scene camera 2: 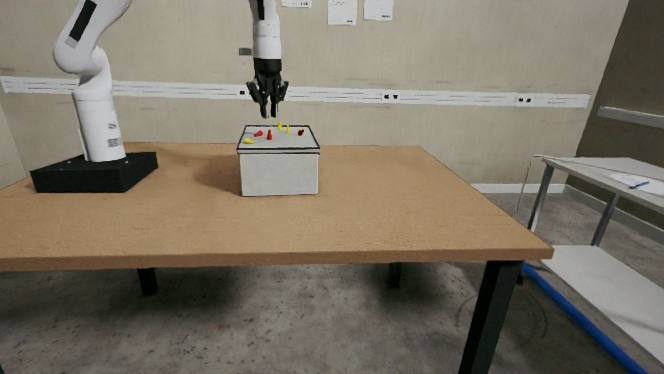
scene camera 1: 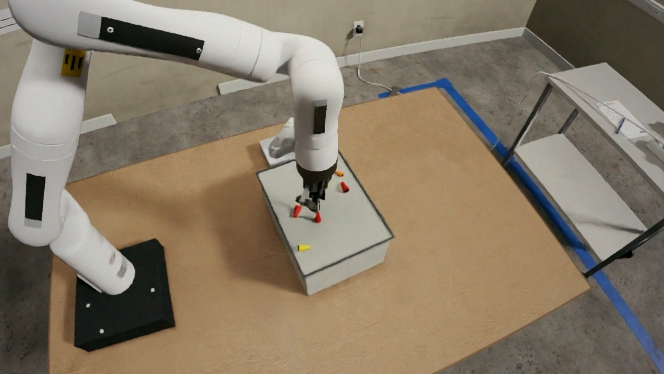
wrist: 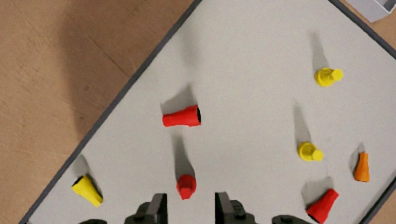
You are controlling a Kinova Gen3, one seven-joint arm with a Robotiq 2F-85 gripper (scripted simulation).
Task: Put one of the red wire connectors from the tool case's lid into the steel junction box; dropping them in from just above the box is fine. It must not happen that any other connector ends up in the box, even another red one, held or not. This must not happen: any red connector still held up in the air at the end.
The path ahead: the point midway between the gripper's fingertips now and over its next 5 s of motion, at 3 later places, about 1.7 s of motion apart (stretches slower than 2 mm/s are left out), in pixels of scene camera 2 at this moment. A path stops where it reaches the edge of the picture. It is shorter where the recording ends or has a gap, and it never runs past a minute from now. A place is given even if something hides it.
My gripper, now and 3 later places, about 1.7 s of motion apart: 269,117; 269,138; 268,114; 273,100
